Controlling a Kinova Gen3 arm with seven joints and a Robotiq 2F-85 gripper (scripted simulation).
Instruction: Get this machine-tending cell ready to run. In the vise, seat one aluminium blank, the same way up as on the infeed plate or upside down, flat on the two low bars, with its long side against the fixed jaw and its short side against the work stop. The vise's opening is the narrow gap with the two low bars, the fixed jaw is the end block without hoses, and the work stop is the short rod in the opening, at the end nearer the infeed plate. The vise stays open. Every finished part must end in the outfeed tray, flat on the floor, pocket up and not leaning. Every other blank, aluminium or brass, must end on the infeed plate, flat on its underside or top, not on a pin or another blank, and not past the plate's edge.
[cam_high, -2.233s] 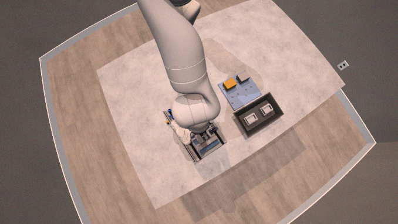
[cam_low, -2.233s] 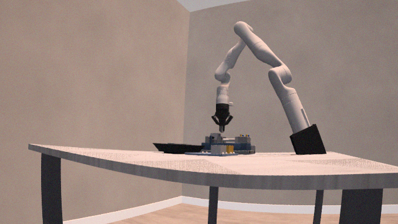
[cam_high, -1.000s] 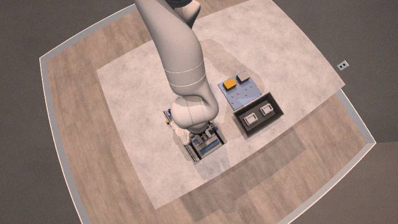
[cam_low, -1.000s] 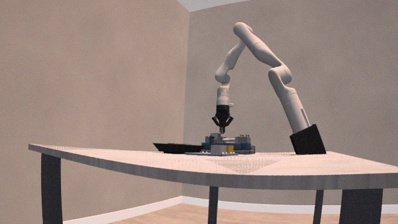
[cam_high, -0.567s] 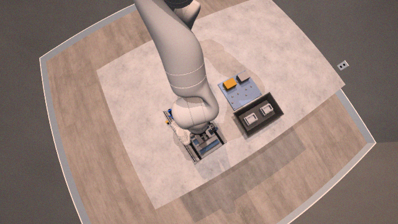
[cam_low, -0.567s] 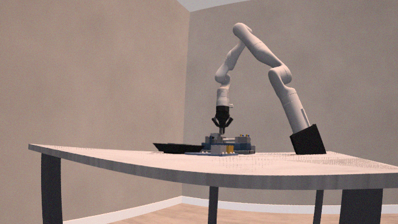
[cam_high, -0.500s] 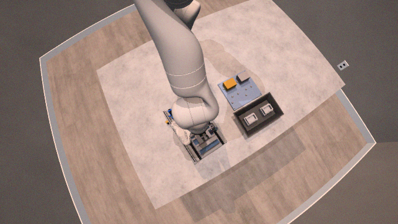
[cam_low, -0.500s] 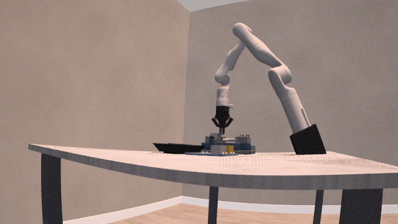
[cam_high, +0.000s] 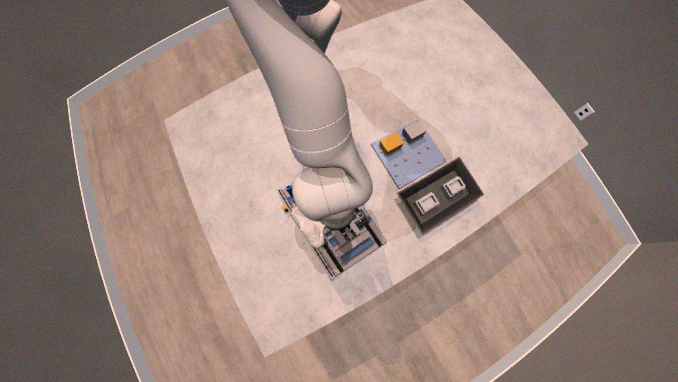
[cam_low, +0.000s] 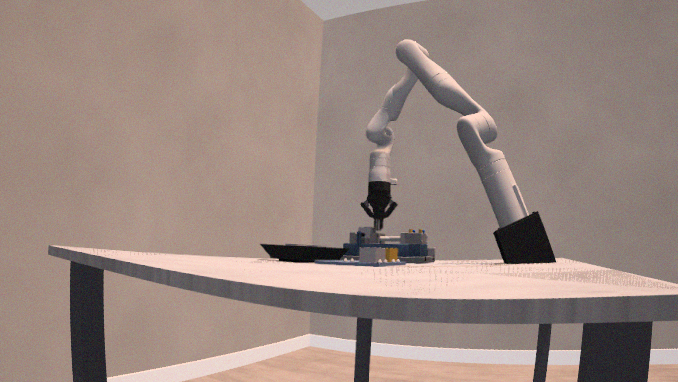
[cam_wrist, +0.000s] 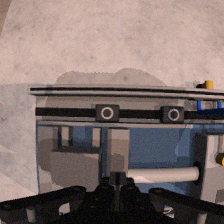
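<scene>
The aluminium blank lies 4 cm ahead of my hand, 1 cm to the left of it and 3 cm below it. Round my hand: blue vise base (3 cm behind, 8 cm below); brass blank (16 cm behind, 26 cm to the left, 10 cm below).
</scene>
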